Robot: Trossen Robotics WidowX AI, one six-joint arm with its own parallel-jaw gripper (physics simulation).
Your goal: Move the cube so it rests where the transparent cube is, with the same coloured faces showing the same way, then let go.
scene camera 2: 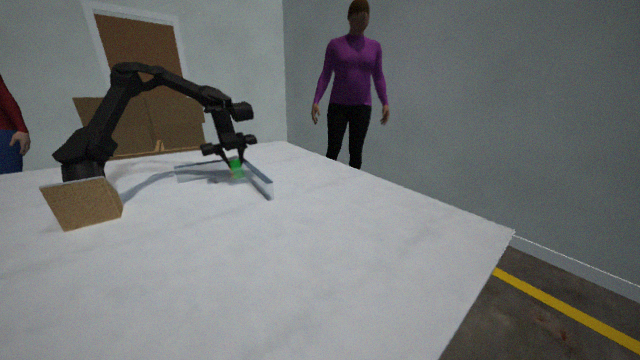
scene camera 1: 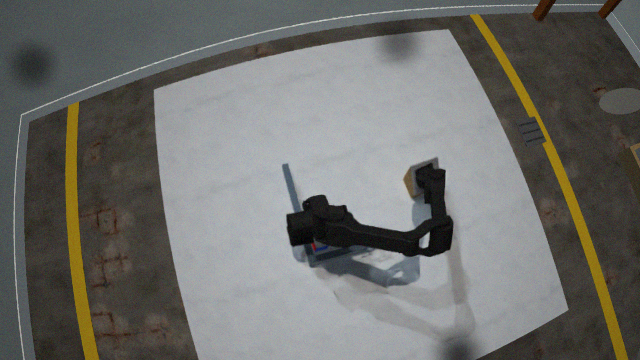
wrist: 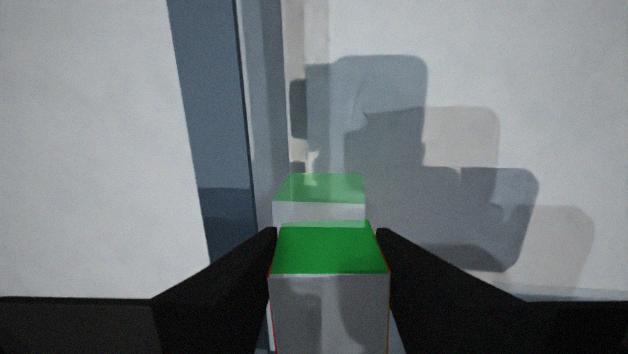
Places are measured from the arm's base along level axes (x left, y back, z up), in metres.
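Pixels of known places: gripper, fingertip midpoint: (scene camera 2: 235, 165) (wrist: 326, 237); arm's base, link origin: (scene camera 2: 85, 187) (scene camera 1: 425, 175).
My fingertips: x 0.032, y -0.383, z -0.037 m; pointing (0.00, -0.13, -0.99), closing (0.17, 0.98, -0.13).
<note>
Ahead of a thing's pixels: the offset from my fingertips to its top centre. "*": to the spot under its first point.
My gripper (scene camera 2: 235, 161) (wrist: 326, 237) is shut on the cube @(dx +0.019, dy -0.002, dz +0.029 m) (scene camera 2: 235, 164) (wrist: 327, 251). The cube's green face and a white-grey face show in the wrist view, with thin red and orange edges beside the fingers. The transparent cube @(dx +0.007, dy -0.005, dz -0.007 m) (scene camera 2: 238, 174) (wrist: 321, 188) has a pale green face and a whitish one. It shows just past the held cube in the wrist view, slightly left, its edges nearly parallel. In scene camera 2 the held cube is a little above it, partly overlapping. In scene camera 1 the arm hides the fingers; red and blue patches show beneath it.
Two low blue-grey walls stand near the cubes: one @(dx -0.074, dy +0.086, dz +0.013 m) (scene camera 1: 289, 180) (scene camera 2: 260, 181) (wrist: 217, 125) runs close along the left of the transparent cube in the wrist view, the other @(* dx +0.081, dy +0.053, dz +0.012 m) (scene camera 1: 345, 253) (scene camera 2: 197, 165) at an angle to it. A tan block (scene camera 1: 410, 183) (scene camera 2: 85, 205) stands by the arm's base.
</note>
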